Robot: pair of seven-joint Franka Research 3 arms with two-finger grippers.
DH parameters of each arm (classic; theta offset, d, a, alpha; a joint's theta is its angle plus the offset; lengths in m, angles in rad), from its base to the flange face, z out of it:
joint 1: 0 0.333 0 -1.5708
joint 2: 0 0 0 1.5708
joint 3: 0 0.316 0.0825 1.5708
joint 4: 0 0 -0.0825 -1.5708
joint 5: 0 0.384 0 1.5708
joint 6: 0 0 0.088 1.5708
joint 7: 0 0.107 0 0
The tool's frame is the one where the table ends.
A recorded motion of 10 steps. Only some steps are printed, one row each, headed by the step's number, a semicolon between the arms.
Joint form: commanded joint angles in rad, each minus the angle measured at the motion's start. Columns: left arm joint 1, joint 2, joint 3, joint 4, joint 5, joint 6, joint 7; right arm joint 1, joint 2, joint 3, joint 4, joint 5, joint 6, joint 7.
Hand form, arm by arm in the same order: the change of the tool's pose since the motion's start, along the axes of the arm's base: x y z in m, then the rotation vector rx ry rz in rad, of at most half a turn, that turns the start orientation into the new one. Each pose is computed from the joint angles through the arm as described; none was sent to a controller.
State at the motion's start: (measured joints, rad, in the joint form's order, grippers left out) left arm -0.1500 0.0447 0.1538 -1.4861 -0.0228 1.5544 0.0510; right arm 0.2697 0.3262 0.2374 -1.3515 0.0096 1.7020 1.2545
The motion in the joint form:
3: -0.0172 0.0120 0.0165 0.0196 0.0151 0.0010 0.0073; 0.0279 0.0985 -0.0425 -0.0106 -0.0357 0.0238 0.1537
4: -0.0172 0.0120 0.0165 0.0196 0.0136 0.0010 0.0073; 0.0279 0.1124 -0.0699 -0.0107 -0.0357 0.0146 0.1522
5: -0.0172 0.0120 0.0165 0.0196 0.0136 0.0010 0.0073; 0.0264 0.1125 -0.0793 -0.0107 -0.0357 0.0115 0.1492
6: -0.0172 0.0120 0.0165 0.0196 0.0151 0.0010 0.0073; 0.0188 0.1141 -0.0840 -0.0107 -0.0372 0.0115 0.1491
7: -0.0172 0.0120 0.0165 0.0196 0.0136 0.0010 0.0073; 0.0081 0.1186 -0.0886 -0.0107 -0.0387 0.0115 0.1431
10: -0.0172 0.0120 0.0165 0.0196 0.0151 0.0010 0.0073; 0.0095 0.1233 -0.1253 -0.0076 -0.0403 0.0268 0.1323
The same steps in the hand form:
3: 0.0038 0.0003 0.0026 0.0181 -0.0089 -0.0075; 0.0226 -0.0013 -0.0700 -0.0737 0.0703 -0.1604
4: 0.0038 0.0002 0.0026 0.0166 -0.0089 -0.0076; 0.0303 -0.0149 -0.0812 -0.0934 0.0878 -0.1834
5: 0.0038 0.0002 0.0026 0.0166 -0.0089 -0.0076; 0.0326 -0.0207 -0.0819 -0.0982 0.0894 -0.1904
6: 0.0038 0.0003 0.0026 0.0181 -0.0089 -0.0075; 0.0361 -0.0279 -0.0831 -0.1014 0.0899 -0.2020
7: 0.0038 0.0002 0.0026 0.0166 -0.0089 -0.0076; 0.0406 -0.0369 -0.0863 -0.1052 0.0931 -0.2105
10: 0.0038 0.0003 0.0026 0.0181 -0.0089 -0.0075; 0.0507 -0.0543 -0.0880 -0.1122 0.0760 -0.2330

